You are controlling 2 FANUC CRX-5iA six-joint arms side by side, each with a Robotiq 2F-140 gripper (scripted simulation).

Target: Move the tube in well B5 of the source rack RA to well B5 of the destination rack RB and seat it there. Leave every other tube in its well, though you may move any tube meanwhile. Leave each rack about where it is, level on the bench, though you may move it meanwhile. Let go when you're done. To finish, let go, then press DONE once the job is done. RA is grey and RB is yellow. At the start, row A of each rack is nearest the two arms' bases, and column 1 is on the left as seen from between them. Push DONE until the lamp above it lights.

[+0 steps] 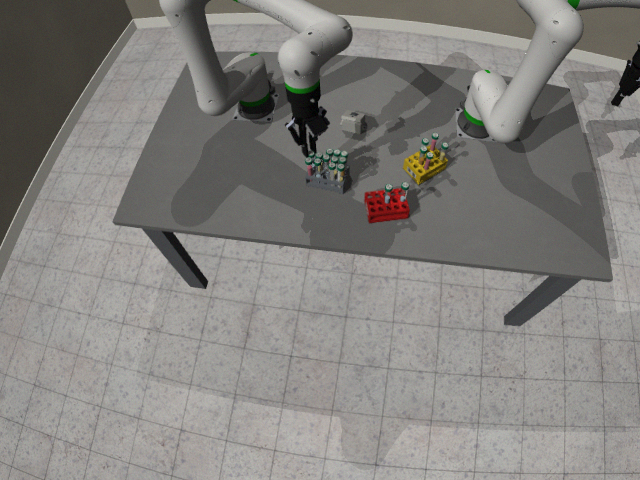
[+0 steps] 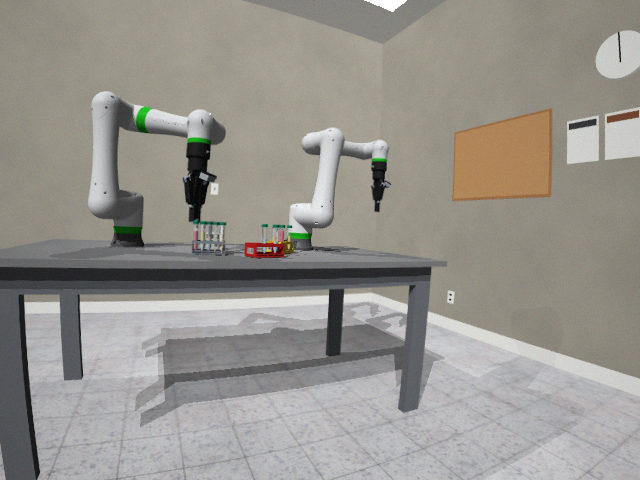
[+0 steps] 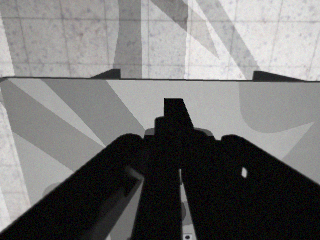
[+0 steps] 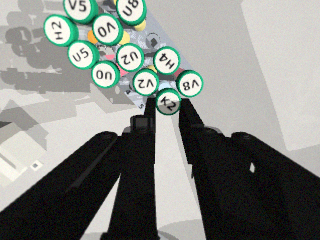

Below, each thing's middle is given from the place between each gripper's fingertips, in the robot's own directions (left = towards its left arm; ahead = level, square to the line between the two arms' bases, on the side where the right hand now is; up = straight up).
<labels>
Right now my right hand is 260 mm to the right of the red rack [image 1: 382, 214], 130 mm above it and 110 mm short of it. The rest, counted from my right hand: yellow rack RB [image 1: 438, 166] (390 mm to the left, 130 mm below, 70 mm behind).
Right now the yellow rack RB is 71 cm to the right of my left hand, 24 cm below it and 24 cm ahead of it. Round my left hand: red rack: 84 cm to the right, 42 cm ahead, 24 cm below.
</labels>
